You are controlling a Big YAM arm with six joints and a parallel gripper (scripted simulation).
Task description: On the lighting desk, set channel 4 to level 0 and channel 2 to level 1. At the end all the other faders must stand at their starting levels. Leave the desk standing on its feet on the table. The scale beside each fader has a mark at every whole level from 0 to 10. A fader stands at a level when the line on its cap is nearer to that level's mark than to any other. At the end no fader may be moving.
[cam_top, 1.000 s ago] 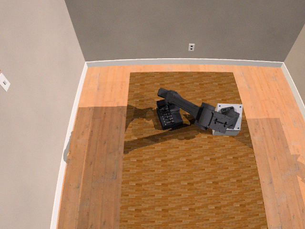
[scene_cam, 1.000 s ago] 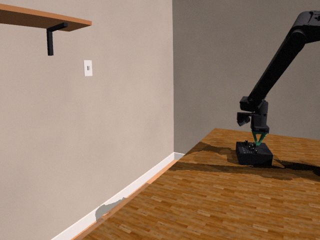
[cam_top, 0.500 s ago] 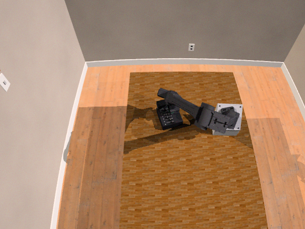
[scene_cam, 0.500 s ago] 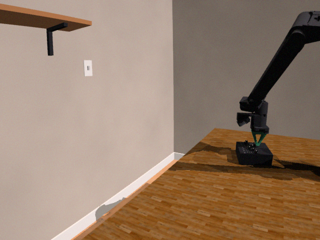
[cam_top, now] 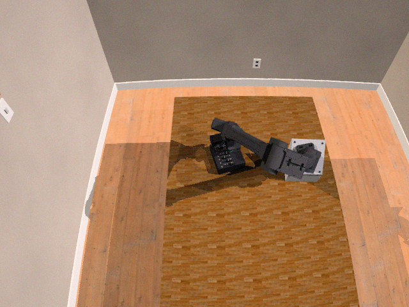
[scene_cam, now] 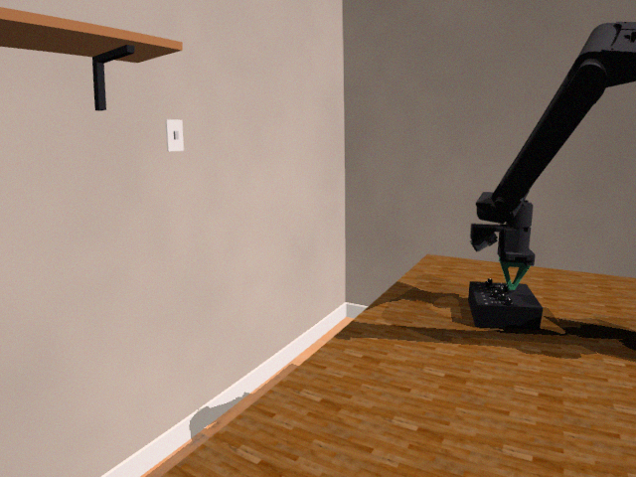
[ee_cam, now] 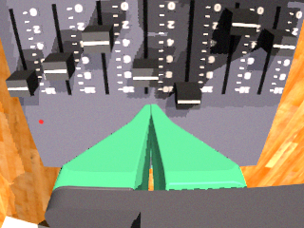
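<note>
Right now the channel 4 fader cap is 20 mm ahead of my hand, 10 mm to the left of it and 10 mm below it. Round my hand: channel 5 fader cap (40 mm ahead, 30 mm to the left, 10 mm below); then channel 6 fader cap (50 mm to the left, 20 mm ahead, 10 mm below); then channel 3 cap (20 mm to the right, 10 mm below, 10 mm ahead).
</note>
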